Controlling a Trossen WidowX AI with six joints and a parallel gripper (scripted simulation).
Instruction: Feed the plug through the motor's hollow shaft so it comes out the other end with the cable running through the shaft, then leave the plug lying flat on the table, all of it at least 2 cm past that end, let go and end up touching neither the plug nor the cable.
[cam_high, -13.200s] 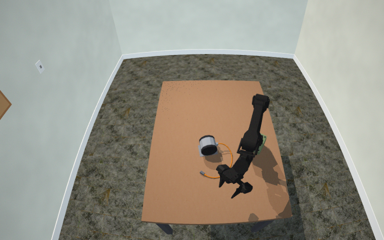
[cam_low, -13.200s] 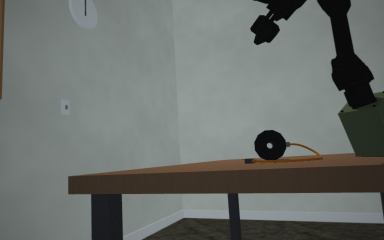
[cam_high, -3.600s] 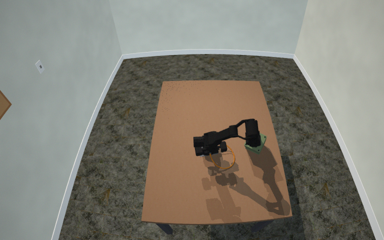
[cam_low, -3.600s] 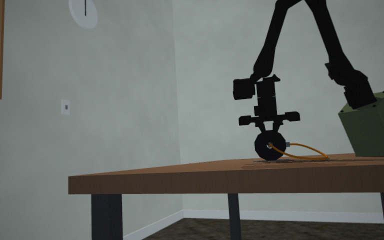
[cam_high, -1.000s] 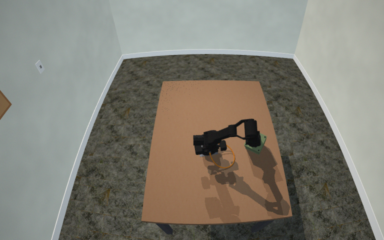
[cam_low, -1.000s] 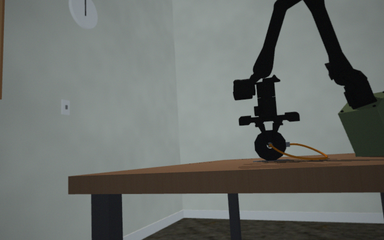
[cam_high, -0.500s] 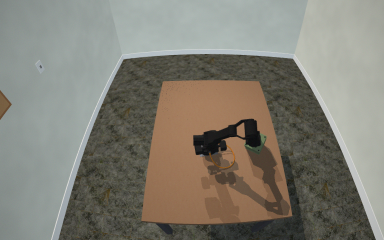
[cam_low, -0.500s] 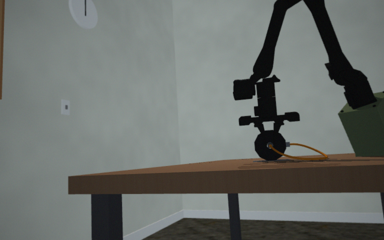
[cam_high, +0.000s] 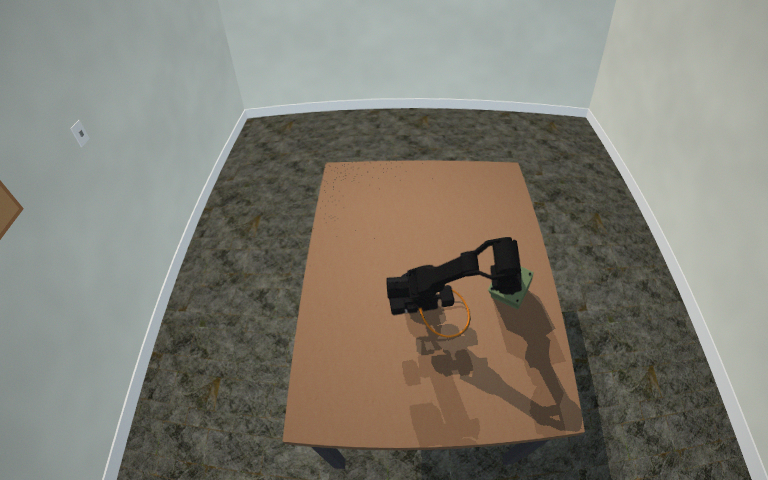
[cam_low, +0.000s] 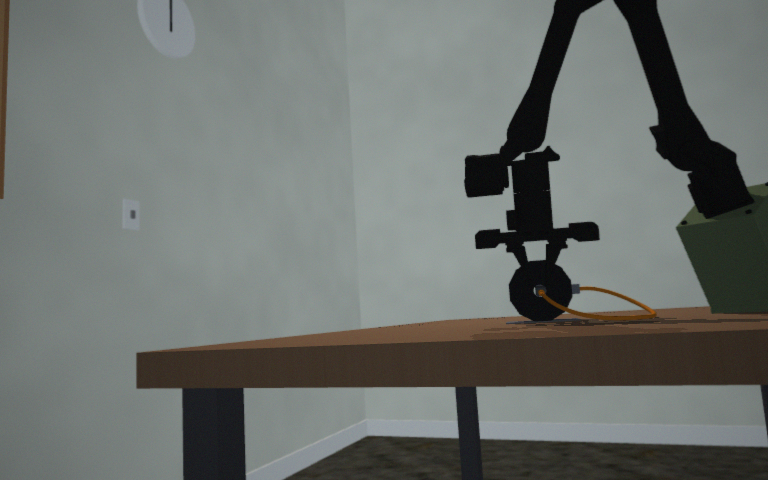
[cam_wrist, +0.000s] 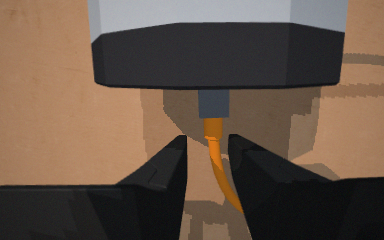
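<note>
The orange cable is 4 cm below my hand and 1 cm to the right of it. Round my hand: plug (4 cm below, 3 cm to the right, 1 cm ahead); grey stub (10 cm to the right, 4 cm below, 3 cm behind).
</note>
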